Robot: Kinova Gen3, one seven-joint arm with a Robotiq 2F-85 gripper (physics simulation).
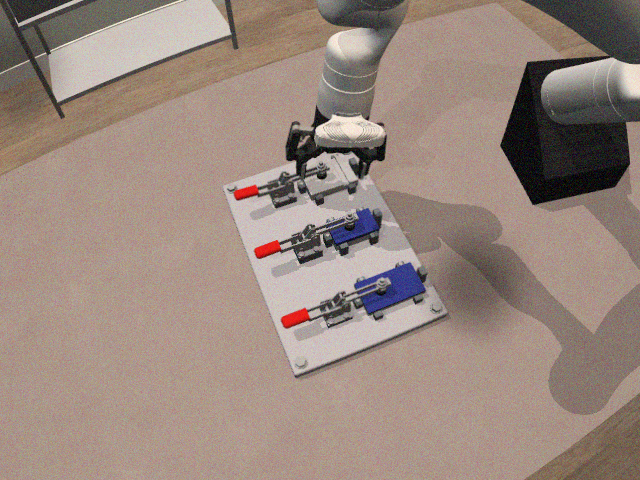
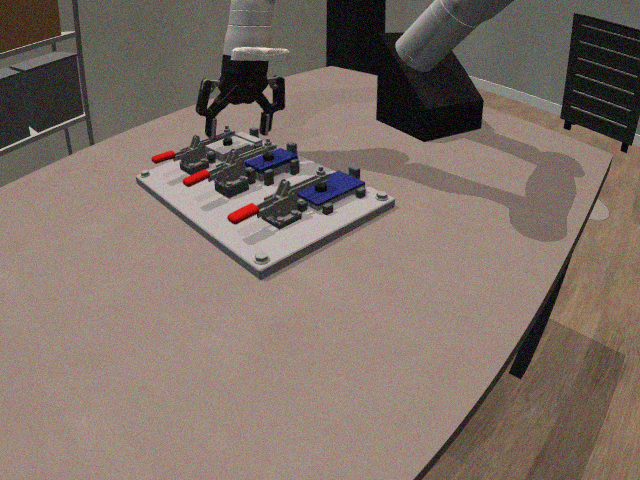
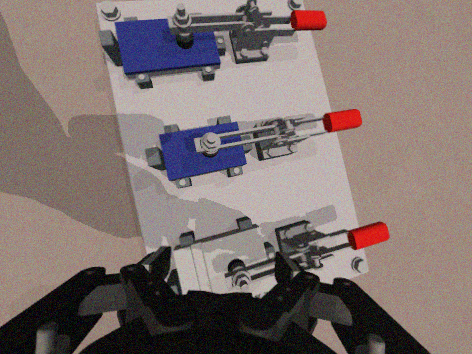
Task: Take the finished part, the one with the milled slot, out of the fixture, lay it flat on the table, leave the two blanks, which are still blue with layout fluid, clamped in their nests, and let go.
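Places are measured from the arm's base along level axes (x ahead, y left, z up), in metres.
Pixels of known places: gripper, fingertip midpoint: (image 1: 331,175) (image 2: 237,136) (image 3: 223,260); arm's base at its link origin: (image 1: 563,97) (image 2: 414,54).
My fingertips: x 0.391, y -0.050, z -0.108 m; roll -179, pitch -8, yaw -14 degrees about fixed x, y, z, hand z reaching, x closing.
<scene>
For each thing: its top centre in the pictures, then the offset to it from my fingertips. "*": a spot on its surface instead. Level surfaces: height alone.
- finished part at its top centre: (image 3: 225,271) (image 1: 327,173) (image 2: 232,142) 0.016 m right, 0.001 m ahead, 0.015 m down
- fixture plate at its top centre: (image 3: 243,147) (image 2: 249,183) (image 1: 326,244) 0.097 m left, 0.043 m ahead, 0.036 m down
- toggle clamp's red handle at its top centre: (image 3: 361,248) (image 2: 174,143) (image 1: 259,181) 0.010 m right, 0.112 m ahead, 0.021 m up
- smaller blue blank at its top centre: (image 3: 204,149) (image 2: 271,158) (image 1: 352,225) 0.095 m left, 0.001 m ahead, 0.010 m down
- larger blue blank at its top centre: (image 3: 169,42) (image 2: 329,186) (image 1: 390,286) 0.204 m left, 0.015 m back, 0.020 m down
- middle clamp at a spot on its surface: (image 3: 342,120) (image 2: 198,173) (image 1: 270,245) * 0.100 m left, 0.127 m ahead, 0.011 m up
- table at its surface level: 0.051 m down
The finished part (image 1: 330,187) (image 2: 235,147) (image 3: 187,267), bare pale metal with a slot across it, sits in the far nest of the fixture plate (image 1: 351,338) (image 2: 289,246) (image 3: 270,90). Its toggle clamp's red handle (image 1: 246,192) (image 2: 163,156) (image 3: 368,235) is low, and the clamp arm lies across the part, its black tip over the top face. The smaller blue blank (image 1: 366,226) (image 2: 281,158) (image 3: 182,160) and larger blue blank (image 1: 402,290) (image 2: 338,187) (image 3: 150,47) lie under lowered clamp arms. My gripper (image 1: 331,174) (image 2: 237,131) (image 3: 223,260) is open and empty, fingers spread above the finished part and its clamp arm.
Red handles of the middle clamp (image 1: 267,249) (image 2: 196,177) (image 3: 342,120) and near clamp (image 1: 295,317) (image 2: 242,213) (image 3: 308,20) stick out on the same side. Upright locating blocks surround each nest. The black robot base (image 1: 568,155) (image 2: 429,111) stands on the table (image 1: 129,310) (image 2: 258,361).
</scene>
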